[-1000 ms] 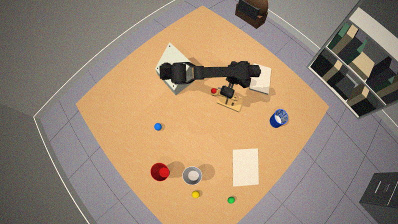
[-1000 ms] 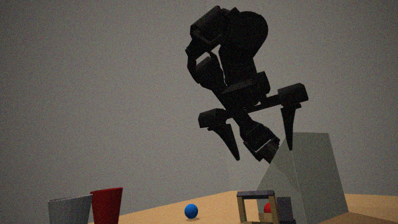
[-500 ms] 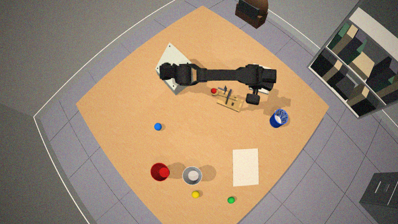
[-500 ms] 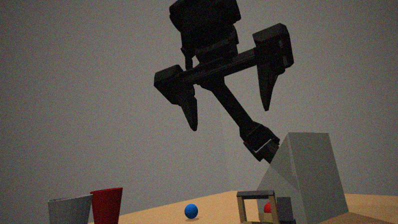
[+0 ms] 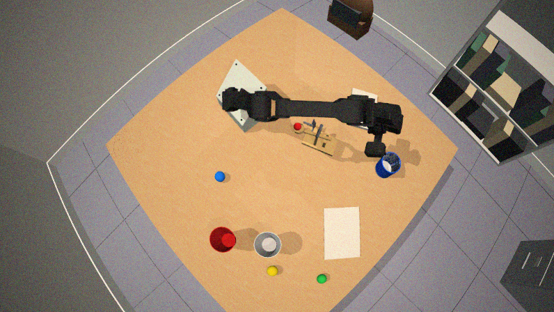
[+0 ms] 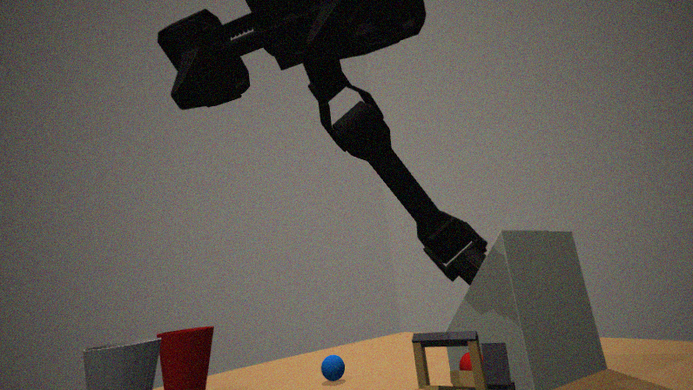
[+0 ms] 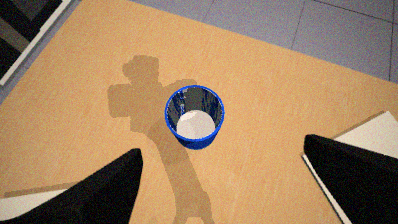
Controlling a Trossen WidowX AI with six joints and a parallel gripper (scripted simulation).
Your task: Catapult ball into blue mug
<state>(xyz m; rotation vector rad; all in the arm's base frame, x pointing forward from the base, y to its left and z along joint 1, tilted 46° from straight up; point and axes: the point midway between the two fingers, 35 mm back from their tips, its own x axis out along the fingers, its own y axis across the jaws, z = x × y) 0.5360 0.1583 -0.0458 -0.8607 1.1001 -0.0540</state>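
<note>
The dark grey lever is 29 cm behind my gripper tip, 22 cm below it and 3 cm to the right of it. Round my gripper tip: blue mug (25 cm below, 8 cm ahead, 5 cm to the left); then wooden catapult (26 cm behind, 22 cm below, 5 cm to the right); then red ball (32 cm behind, 21 cm below, 8 cm to the right).
</note>
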